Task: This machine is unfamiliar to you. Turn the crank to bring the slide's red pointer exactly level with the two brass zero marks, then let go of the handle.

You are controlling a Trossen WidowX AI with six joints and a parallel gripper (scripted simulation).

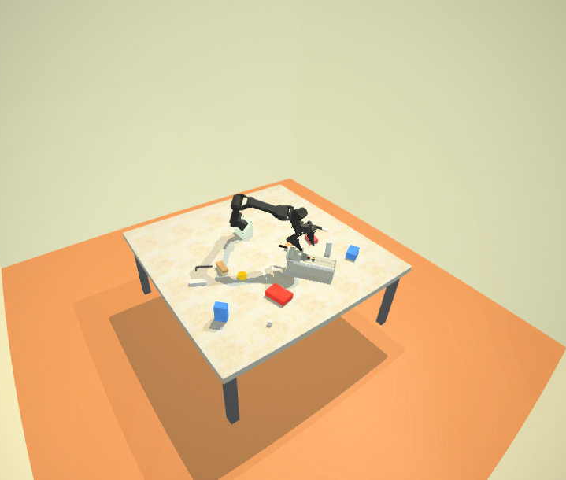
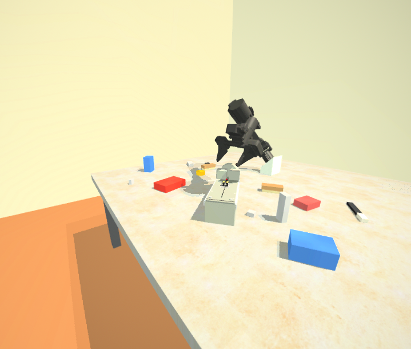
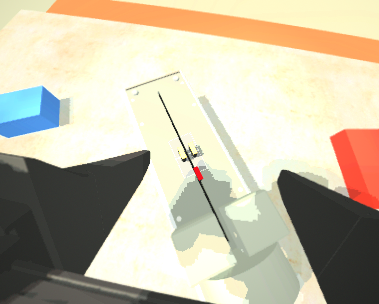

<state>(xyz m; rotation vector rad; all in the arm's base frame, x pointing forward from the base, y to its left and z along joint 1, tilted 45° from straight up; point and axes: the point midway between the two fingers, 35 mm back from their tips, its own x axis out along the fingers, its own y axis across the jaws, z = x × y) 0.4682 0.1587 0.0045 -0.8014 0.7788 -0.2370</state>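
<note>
Now: gripper tip 110 mm past the crank, 60 mm to the left of it and 50 mm above it. The rest, counted from my gripper tip: brown crank handle (130 mm behind, 70 mm to the right, 40 mm below); then red pointer (60 mm below, 10 mm to the left, 10 mm ahead); then small red block (220 mm to the left, 200 mm behind, 130 mm below).
</note>
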